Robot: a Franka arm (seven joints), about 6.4 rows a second.
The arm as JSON. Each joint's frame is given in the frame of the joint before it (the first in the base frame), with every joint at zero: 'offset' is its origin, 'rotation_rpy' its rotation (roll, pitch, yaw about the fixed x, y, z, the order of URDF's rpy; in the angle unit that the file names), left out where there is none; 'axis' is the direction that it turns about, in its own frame. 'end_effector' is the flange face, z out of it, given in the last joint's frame.
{
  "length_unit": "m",
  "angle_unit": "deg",
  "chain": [
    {
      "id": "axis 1",
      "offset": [
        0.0,
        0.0,
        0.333
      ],
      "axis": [
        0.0,
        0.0,
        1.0
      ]
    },
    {
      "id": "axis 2",
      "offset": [
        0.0,
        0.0,
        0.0
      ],
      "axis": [
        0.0,
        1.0,
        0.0
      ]
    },
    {
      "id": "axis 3",
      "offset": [
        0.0,
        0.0,
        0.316
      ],
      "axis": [
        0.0,
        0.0,
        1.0
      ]
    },
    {
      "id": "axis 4",
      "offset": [
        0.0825,
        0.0,
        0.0
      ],
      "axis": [
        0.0,
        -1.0,
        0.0
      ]
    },
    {
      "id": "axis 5",
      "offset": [
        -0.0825,
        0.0,
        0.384
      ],
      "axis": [
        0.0,
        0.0,
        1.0
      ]
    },
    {
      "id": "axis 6",
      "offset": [
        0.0,
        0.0,
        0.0
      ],
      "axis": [
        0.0,
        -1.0,
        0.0
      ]
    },
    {
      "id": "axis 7",
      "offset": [
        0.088,
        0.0,
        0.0
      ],
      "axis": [
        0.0,
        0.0,
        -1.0
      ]
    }
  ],
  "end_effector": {
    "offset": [
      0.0,
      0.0,
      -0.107
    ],
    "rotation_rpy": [
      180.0,
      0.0,
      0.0
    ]
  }
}
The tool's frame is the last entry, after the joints.
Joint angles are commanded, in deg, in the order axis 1, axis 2, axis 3, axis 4, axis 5, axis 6, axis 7. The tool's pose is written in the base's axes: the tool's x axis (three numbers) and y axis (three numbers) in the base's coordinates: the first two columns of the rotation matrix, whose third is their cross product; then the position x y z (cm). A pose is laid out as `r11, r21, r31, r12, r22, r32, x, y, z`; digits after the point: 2 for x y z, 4 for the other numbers.
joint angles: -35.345, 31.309, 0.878, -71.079, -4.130, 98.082, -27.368
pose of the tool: 0.9890, -0.1132, -0.0956, -0.1118, -0.9935, 0.0208, 57.78, -40.78, 44.52
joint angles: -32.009, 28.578, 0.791, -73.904, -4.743, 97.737, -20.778
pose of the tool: 0.9800, -0.1694, -0.1040, -0.1661, -0.9853, 0.0399, 58.95, -36.87, 45.50
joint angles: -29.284, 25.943, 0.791, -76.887, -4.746, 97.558, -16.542
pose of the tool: 0.9746, -0.1951, -0.1097, -0.1911, -0.9805, 0.0453, 59.57, -33.42, 46.19
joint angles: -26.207, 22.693, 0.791, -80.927, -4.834, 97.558, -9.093
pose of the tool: 0.9562, -0.2684, -0.1167, -0.2631, -0.9630, 0.0589, 59.83, -29.47, 46.71
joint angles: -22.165, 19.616, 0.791, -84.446, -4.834, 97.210, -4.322
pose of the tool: 0.9516, -0.2807, -0.1251, -0.2740, -0.9593, 0.0679, 60.29, -24.58, 47.33
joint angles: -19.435, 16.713, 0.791, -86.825, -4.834, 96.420, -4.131
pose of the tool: 0.9623, -0.2391, -0.1295, -0.2318, -0.9703, 0.0688, 60.03, -21.22, 48.55
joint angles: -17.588, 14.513, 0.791, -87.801, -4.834, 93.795, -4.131
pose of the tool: 0.9654, -0.2105, -0.1536, -0.2022, -0.9770, 0.0680, 59.38, -18.90, 49.84
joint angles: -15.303, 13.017, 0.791, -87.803, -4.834, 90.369, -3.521
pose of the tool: 0.9648, -0.1857, -0.1859, -0.1759, -0.9820, 0.0684, 58.95, -16.26, 51.04
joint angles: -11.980, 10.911, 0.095, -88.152, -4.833, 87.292, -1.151
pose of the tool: 0.9609, -0.1858, -0.2055, -0.1730, -0.9818, 0.0788, 58.27, -13.23, 52.63
